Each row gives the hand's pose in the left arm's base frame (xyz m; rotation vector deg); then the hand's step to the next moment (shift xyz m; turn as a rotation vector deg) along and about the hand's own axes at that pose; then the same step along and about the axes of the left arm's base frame.
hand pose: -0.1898 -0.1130 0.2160 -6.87 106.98 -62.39
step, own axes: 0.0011 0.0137 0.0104 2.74 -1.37 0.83
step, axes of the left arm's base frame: 0.0120 0.0011 -0.0124 -1.36 -2.69 -0.99
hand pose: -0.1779 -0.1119 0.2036 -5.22 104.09 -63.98
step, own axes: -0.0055 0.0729 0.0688 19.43 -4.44 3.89
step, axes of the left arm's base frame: 0.0830 0.0003 -0.0565 -9.11 -14.76 -10.57
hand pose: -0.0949 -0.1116 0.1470 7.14 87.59 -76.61
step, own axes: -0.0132 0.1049 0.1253 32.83 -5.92 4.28
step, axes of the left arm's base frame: 0.1514 -0.0508 -0.0373 -15.76 -22.59 -19.30
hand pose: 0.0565 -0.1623 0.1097 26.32 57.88 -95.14
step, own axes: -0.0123 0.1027 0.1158 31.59 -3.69 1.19
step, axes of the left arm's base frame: 0.1208 -0.0911 0.0347 -13.88 -19.48 -21.00
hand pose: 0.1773 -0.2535 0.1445 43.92 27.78 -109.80
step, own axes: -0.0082 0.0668 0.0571 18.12 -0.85 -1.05
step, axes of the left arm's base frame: 0.0453 -0.0598 0.0465 -6.30 -10.66 -13.30
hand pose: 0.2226 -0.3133 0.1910 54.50 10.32 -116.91
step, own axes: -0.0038 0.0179 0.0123 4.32 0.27 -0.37
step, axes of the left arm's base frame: 0.0079 -0.0142 0.0149 -1.08 -2.78 -3.16
